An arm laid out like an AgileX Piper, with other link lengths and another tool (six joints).
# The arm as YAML. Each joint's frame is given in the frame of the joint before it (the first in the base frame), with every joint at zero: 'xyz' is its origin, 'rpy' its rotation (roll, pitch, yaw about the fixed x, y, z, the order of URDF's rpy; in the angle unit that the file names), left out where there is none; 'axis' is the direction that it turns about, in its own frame. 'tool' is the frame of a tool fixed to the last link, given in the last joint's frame.
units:
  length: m
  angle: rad
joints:
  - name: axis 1
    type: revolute
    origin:
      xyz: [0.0, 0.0, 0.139]
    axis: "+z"
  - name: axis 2
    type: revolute
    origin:
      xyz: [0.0, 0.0, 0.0]
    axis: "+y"
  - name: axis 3
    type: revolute
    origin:
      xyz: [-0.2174, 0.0, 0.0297]
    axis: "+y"
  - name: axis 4
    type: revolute
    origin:
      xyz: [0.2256, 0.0, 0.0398]
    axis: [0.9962, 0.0, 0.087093]
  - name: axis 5
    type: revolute
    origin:
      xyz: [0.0, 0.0, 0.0]
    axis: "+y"
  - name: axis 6
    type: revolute
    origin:
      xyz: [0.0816, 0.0, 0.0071]
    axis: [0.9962, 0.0, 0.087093]
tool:
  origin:
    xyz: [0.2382, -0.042, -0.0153]
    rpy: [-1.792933, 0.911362, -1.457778]
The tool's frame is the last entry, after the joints.
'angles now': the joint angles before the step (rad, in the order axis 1, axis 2, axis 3, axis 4, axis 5, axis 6). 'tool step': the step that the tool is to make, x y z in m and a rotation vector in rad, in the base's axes. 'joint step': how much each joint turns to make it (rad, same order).
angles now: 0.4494 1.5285 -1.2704 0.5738 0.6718 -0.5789
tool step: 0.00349 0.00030 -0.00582 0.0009 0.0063 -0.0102
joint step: 0.0000 0.0198 0.0000 0.0053 -0.0173 0.0000
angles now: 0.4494 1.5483 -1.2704 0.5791 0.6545 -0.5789
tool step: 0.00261 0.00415 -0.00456 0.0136 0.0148 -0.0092
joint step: 0.0000 0.0264 -0.0109 0.0201 -0.0096 0.0000
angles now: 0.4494 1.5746 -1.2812 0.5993 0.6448 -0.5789
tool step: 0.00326 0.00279 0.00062 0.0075 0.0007 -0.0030
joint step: 0.0001 0.0152 -0.0157 0.0075 -0.0027 0.0001
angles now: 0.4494 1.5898 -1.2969 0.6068 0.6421 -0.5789
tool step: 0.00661 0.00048 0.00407 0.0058 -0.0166 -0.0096
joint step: 0.0001 0.0060 -0.0093 -0.0001 -0.0172 0.0002
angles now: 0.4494 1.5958 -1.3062 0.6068 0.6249 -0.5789
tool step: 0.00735 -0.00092 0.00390 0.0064 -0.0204 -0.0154
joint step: 0.0000 0.0017 -0.0001 0.0002 -0.0276 -0.0002
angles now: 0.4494 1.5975 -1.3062 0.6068 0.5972 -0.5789
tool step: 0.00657 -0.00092 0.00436 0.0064 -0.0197 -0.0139
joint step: 0.0000 0.0000 -0.0001 0.0001 -0.0249 0.0000
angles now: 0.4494 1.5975 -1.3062 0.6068 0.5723 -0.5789
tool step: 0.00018 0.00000 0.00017 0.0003 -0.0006 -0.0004
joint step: 0.0000 -0.0001 0.0000 0.0001 -0.0007 0.0000
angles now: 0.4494 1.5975 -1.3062 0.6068 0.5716 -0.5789
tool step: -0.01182 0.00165 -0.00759 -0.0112 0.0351 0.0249
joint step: 0.0001 -0.0001 0.0000 0.0000 0.0445 0.0001
